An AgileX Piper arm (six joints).
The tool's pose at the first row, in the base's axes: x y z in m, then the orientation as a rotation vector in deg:
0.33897 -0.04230 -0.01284 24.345 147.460 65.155
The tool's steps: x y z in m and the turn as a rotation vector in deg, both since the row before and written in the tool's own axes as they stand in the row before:
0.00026 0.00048 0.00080 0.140 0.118 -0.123
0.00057 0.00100 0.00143 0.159 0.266 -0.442
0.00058 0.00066 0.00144 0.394 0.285 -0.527
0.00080 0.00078 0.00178 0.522 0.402 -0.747
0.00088 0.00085 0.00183 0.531 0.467 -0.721
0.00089 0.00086 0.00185 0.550 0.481 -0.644
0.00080 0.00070 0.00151 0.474 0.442 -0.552
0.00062 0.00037 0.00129 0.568 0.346 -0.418
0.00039 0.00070 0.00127 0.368 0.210 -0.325
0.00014 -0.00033 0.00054 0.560 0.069 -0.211
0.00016 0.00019 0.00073 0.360 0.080 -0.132
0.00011 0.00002 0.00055 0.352 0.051 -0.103
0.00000 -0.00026 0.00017 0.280 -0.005 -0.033
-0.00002 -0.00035 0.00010 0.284 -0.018 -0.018
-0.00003 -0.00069 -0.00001 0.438 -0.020 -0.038
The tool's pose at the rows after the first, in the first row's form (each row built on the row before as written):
0.33911 -0.04136 -0.01303 24.158 147.647 64.998
0.33928 -0.03955 -0.01329 23.481 147.948 64.783
0.33938 -0.03795 -0.01382 22.734 148.412 64.254
0.33940 -0.03597 -0.01453 21.665 149.036 63.544
0.33935 -0.03389 -0.01526 20.599 149.715 62.856
0.33928 -0.03180 -0.01602 19.631 150.417 62.169
0.33913 -0.03008 -0.01668 18.785 151.040 61.585
0.33902 -0.02880 -0.01741 18.181 151.647 60.876
0.33914 -0.02737 -0.01787 17.721 152.019 60.392
0.33915 -0.02722 -0.01850 17.518 152.393 59.631
0.33925 -0.02658 -0.01891 17.376 152.663 59.157
0.33932 -0.02619 -0.01931 17.285 152.905 58.689
0.33935 -0.02627 -0.01961 17.299 153.062 58.312
0.33937 -0.02647 -0.01991 17.339 153.210 57.928
0.33933 -0.02699 -0.02036 17.384 153.443 57.336

